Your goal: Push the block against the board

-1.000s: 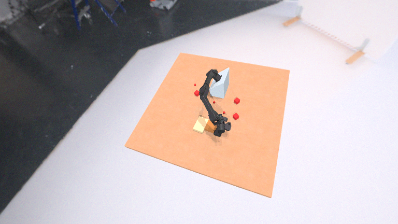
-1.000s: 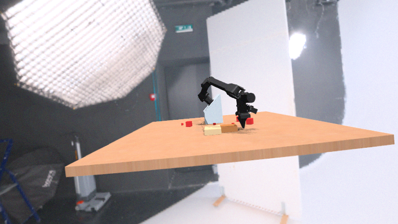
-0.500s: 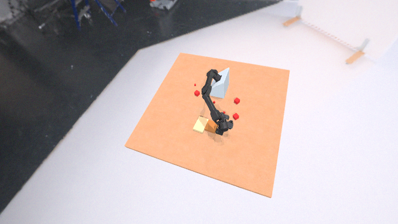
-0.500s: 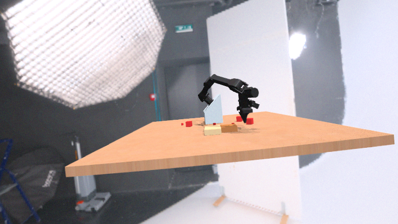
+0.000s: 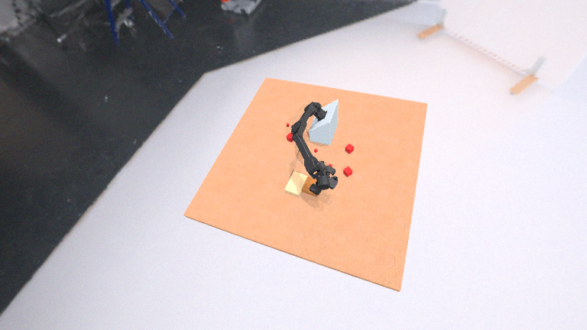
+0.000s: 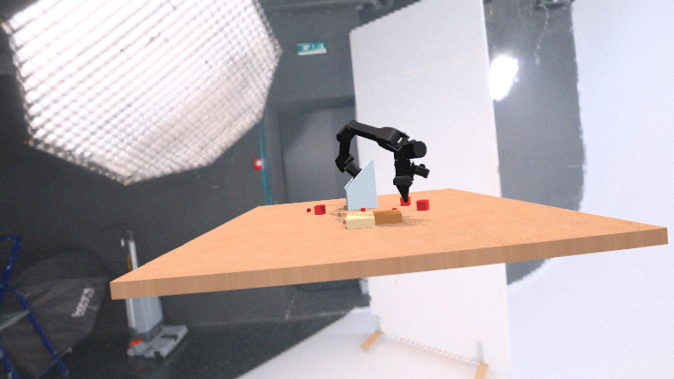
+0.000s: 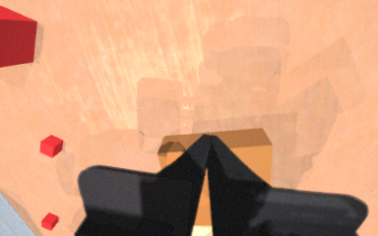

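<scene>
Right now my gripper tip is 70 mm to the left of the square block, 50 mm above it and 10 mm past it. From my gripper tip the other things lie so: board: 170 mm to the right, 50 mm below.
</scene>
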